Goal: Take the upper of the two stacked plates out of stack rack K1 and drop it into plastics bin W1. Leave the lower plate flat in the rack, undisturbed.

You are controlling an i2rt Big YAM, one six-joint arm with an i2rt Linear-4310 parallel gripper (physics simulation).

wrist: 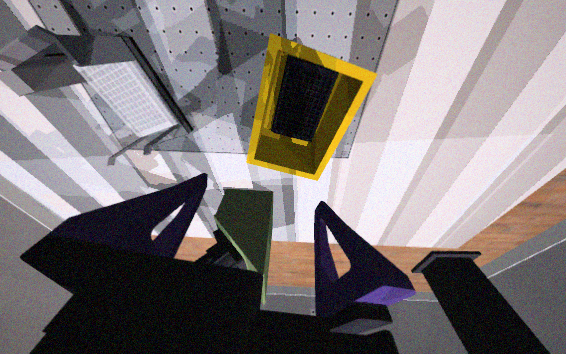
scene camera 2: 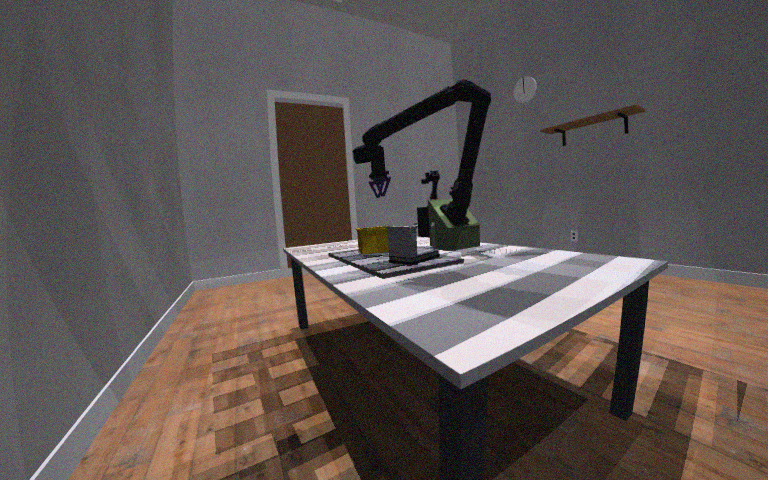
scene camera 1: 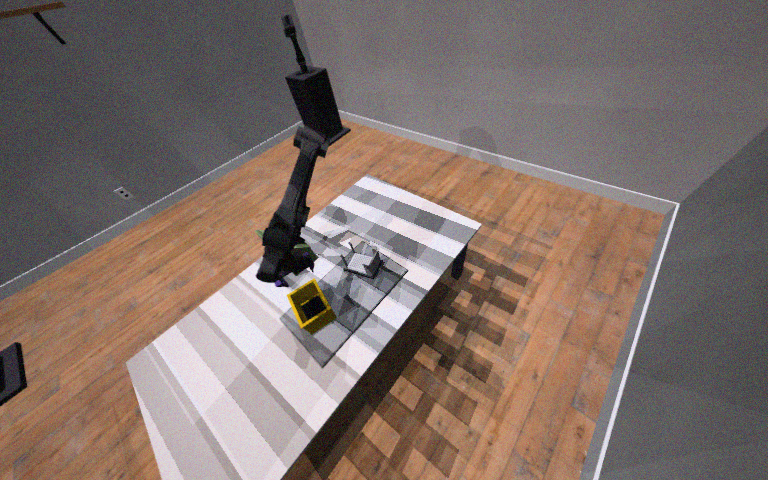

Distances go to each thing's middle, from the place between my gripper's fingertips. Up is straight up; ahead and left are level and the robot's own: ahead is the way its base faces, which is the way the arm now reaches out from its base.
Right now my hand is 10 mm short of the black plate (wrist: pixel 306 87), 40 mm to the left of it and 210 mm above it. Round my hand: pale gridded plate (wrist: pixel 122 85) (40 mm ahead, 250 mm to the left, 200 mm below).
